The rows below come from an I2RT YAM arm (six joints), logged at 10 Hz.
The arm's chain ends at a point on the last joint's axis. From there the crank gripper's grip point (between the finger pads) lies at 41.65 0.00 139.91 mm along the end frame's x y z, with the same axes.
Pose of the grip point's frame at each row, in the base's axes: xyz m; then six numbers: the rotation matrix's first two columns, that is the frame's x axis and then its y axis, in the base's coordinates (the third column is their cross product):
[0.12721 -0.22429 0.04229 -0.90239 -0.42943 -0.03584 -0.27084 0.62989 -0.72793]
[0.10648 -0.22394 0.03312 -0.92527 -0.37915 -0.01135 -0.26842 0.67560 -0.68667]
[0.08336 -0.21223 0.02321 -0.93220 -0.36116 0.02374 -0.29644 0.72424 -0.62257]
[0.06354 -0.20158 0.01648 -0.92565 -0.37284 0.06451 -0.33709 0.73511 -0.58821]
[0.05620 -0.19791 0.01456 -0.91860 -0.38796 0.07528 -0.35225 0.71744 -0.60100]
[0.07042 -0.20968 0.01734 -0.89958 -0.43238 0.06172 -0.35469 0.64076 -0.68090]
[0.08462 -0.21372 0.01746 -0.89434 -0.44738 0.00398 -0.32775 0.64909 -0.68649]
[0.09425 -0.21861 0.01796 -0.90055 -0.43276 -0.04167 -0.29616 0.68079 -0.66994]
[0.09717 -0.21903 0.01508 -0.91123 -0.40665 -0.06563 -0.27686 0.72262 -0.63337]
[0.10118 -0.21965 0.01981 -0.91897 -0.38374 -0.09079 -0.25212 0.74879 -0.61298]
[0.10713 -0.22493 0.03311 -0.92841 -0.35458 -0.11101 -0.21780 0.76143 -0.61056]
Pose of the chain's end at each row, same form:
[0.11790 -0.11586 0.13958 -0.90239 -0.42943 -0.03584 -0.27084 0.62989 -0.72793]
[0.10752 -0.11968 0.13529 -0.92527 -0.37915 -0.01135 -0.26842 0.67560 -0.68667]
[0.09313 -0.11500 0.13166 -0.93220 -0.36116 0.02374 -0.29644 0.72424 -0.62257]
[0.07804 -0.10683 0.12658 -0.92565 -0.37284 0.06451 -0.33709 0.73511 -0.58821]
[0.06939 -0.10080 0.12275 -0.91860 -0.38796 0.07528 -0.35225 0.71744 -0.60100]
[0.07223 -0.10291 0.11687 -0.89958 -0.43238 0.06172 -0.35469 0.64076 -0.68090]
[0.07926 -0.10901 0.11903 -0.89434 -0.44738 0.00398 -0.32775 0.64909 -0.68649]
[0.08723 -0.11790 0.12340 -0.90055 -0.43276 -0.04167 -0.29616 0.68079 -0.66994]
[0.09245 -0.12389 0.12569 -0.91123 -0.40665 -0.06563 -0.27686 0.72262 -0.63337]
[0.09703 -0.12806 0.13340 -0.91897 -0.38374 -0.09079 -0.25212 0.74879 -0.61298]
[0.10368 -0.13424 0.14744 -0.92841 -0.35458 -0.11101 -0.21780 0.76143 -0.61056]

